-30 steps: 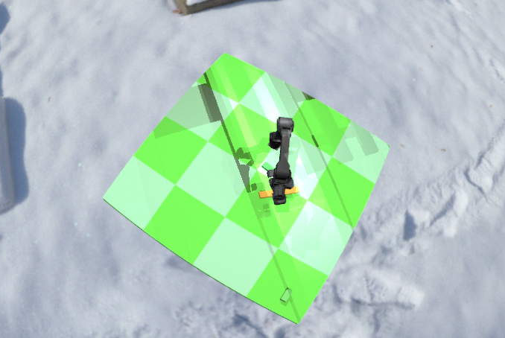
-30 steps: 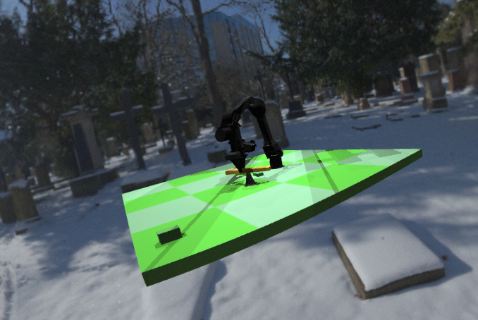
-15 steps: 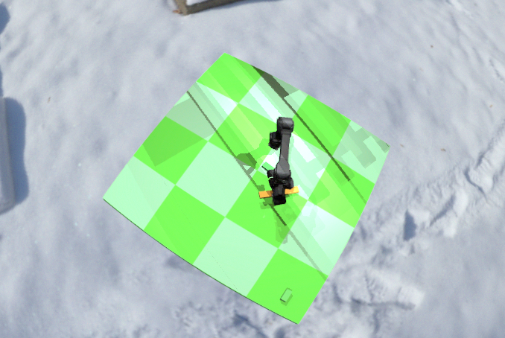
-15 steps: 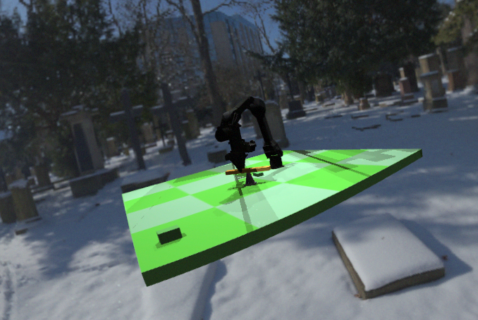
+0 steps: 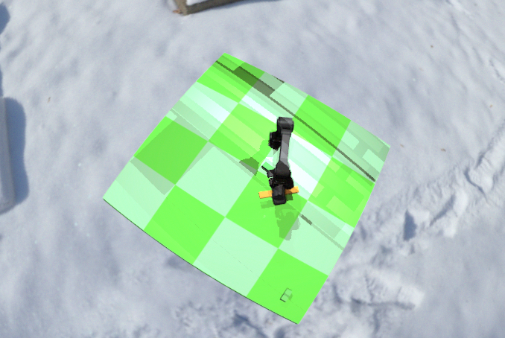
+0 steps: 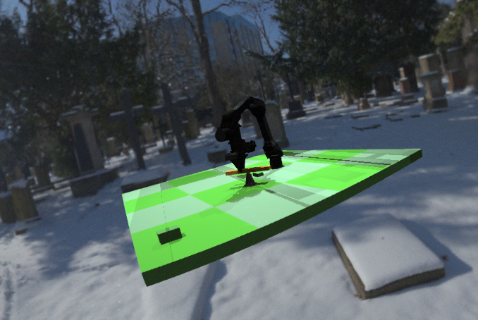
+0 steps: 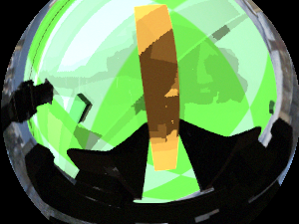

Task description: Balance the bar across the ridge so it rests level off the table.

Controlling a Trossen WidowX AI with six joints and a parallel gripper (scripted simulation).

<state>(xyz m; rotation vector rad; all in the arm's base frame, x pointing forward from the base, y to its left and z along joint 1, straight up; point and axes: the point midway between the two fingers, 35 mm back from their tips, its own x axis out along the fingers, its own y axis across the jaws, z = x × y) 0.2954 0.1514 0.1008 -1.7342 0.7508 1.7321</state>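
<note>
Right now my gripper tip is 20 mm past the orange bar and 20 mm to the right of it.
</note>
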